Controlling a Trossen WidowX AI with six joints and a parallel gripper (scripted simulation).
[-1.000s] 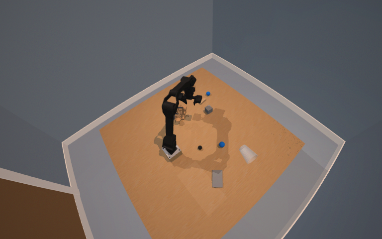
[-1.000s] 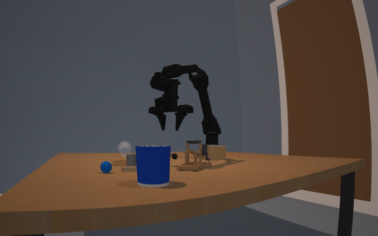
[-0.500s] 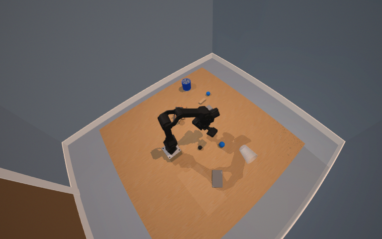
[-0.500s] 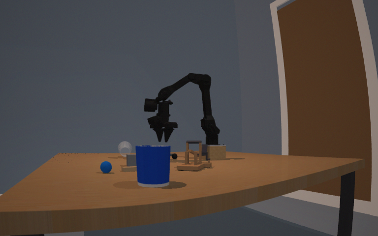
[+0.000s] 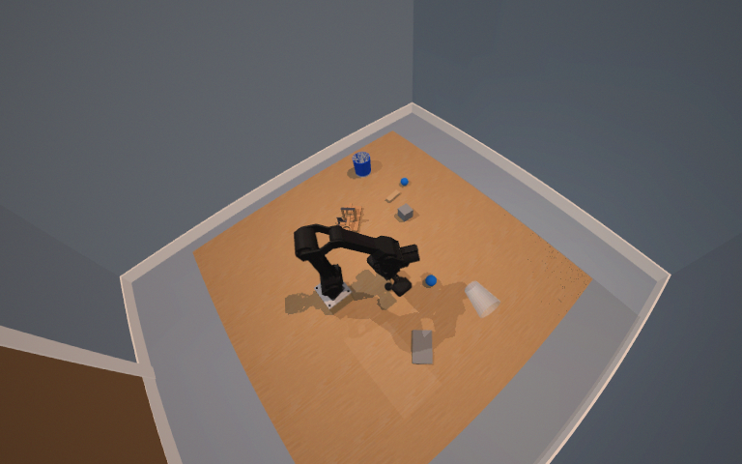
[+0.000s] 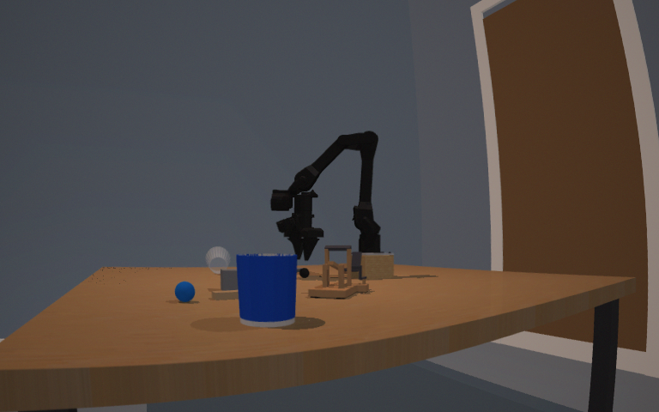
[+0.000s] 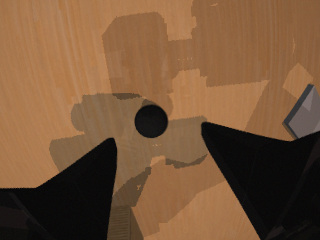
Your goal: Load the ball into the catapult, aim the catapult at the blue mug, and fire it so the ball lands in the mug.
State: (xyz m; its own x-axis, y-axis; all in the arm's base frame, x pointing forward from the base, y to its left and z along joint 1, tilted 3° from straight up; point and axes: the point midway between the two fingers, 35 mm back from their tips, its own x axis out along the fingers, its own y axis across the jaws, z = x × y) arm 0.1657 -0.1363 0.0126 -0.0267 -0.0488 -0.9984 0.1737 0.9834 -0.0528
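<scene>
Right now my gripper tip is 40 mm above the ball. Round my gripper tip: wooden catapult 100 mm ahead, 340 mm to the left; grey cube 320 mm ahead, 170 mm to the left, 30 mm below; flat grey slab 100 mm behind, 240 mm to the right, 50 mm below.
</scene>
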